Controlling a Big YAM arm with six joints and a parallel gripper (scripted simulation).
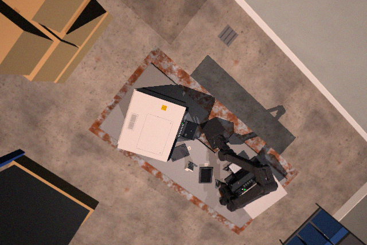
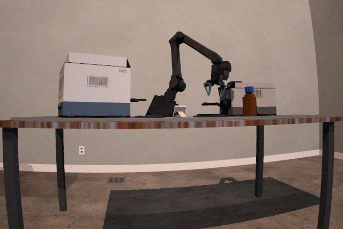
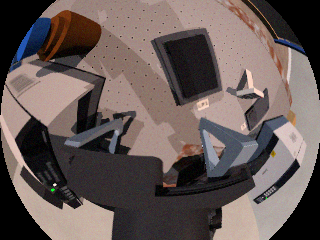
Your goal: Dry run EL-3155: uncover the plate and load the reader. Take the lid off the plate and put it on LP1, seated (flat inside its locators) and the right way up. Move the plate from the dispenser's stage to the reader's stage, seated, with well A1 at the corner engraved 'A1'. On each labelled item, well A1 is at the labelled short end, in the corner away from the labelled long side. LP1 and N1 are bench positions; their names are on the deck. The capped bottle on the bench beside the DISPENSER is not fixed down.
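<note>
Right now the white well plate is 200 mm behind my hand, 30 mm below it and 10 mm to the left of it. The rest, counted from my hand: brown capped bottle: 200 mm to the left, 70 mm ahead, 20 mm below; then plate lid: 120 mm below, 90 mm ahead, 50 mm to the right.
</note>
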